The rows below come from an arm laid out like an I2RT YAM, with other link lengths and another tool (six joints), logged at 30 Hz.
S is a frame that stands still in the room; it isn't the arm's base.
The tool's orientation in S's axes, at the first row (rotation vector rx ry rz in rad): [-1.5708 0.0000 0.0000]
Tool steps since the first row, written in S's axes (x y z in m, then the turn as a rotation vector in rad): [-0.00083 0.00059 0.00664 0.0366 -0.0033 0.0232]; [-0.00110 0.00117 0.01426 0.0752 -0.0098 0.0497]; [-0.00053 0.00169 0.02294 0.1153 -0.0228 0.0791]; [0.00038 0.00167 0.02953 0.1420 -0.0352 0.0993]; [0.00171 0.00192 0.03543 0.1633 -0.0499 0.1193]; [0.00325 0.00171 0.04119 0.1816 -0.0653 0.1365]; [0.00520 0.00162 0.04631 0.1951 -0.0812 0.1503]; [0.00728 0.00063 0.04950 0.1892 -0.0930 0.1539]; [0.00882 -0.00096 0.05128 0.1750 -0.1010 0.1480]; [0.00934 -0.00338 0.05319 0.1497 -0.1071 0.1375]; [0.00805 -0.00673 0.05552 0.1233 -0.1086 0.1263]
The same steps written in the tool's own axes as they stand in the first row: [-0.00083 -0.00664 0.00059 0.0366 -0.0232 -0.0033]; [-0.00110 -0.01426 0.00117 0.0752 -0.0497 -0.0098]; [-0.00053 -0.02294 0.00169 0.1153 -0.0791 -0.0228]; [0.00038 -0.02953 0.00167 0.1420 -0.0993 -0.0352]; [0.00171 -0.03543 0.00192 0.1633 -0.1193 -0.0499]; [0.00325 -0.04119 0.00171 0.1816 -0.1365 -0.0653]; [0.00520 -0.04631 0.00162 0.1951 -0.1503 -0.0812]; [0.00728 -0.04950 0.00063 0.1892 -0.1539 -0.0930]; [0.00882 -0.05128 -0.00096 0.1750 -0.1480 -0.1010]; [0.00934 -0.05319 -0.00338 0.1497 -0.1375 -0.1071]; [0.00805 -0.05552 -0.00673 0.1233 -0.1263 -0.1086]
